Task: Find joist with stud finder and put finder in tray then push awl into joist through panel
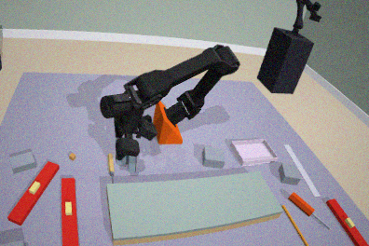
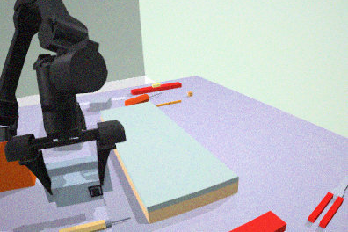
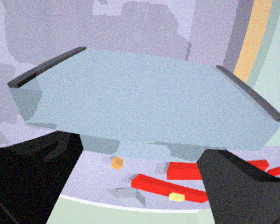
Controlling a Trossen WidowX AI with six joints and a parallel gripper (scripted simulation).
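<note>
Right now the stud finder is 2 cm ahead of my gripper tip and 1 cm to the left of it. From my gripper tip the other things lie so: grey block 1 cm behind, 31 cm to the right, 6 cm below; pale pink tray 2 cm behind, 53 cm to the left, 6 cm below; awl 2 cm ahead, 2 cm to the right, 7 cm below.
</note>
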